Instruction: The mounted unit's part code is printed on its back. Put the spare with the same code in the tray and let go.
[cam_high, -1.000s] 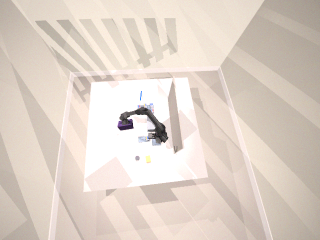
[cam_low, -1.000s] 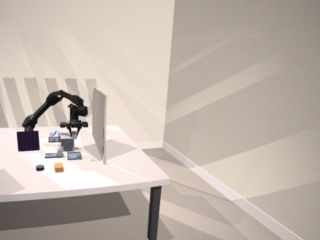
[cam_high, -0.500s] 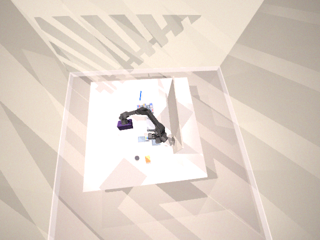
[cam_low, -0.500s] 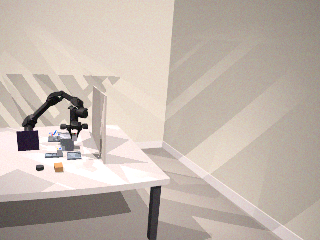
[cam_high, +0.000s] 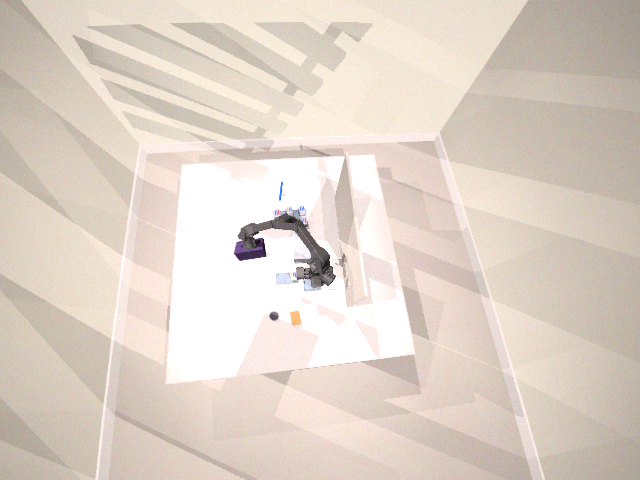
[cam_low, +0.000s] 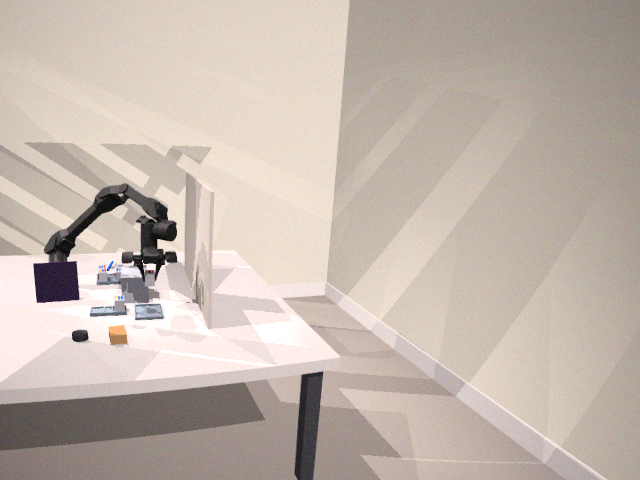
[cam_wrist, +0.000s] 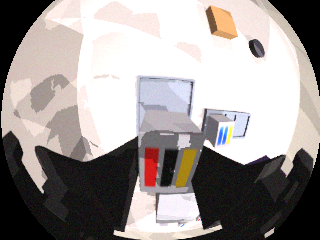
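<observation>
Now: gripper tip 1 cm past the tray, 1 cm to the right of it and 11 cm above it. Round my gripper tip: black puck: 25 cm behind, 14 cm to the right, 11 cm below; tall thin panel: 21 cm ahead, 15 cm to the left, 11 cm above; grey box: 2 cm behind, 20 cm to the left, 7 cm below.
</observation>
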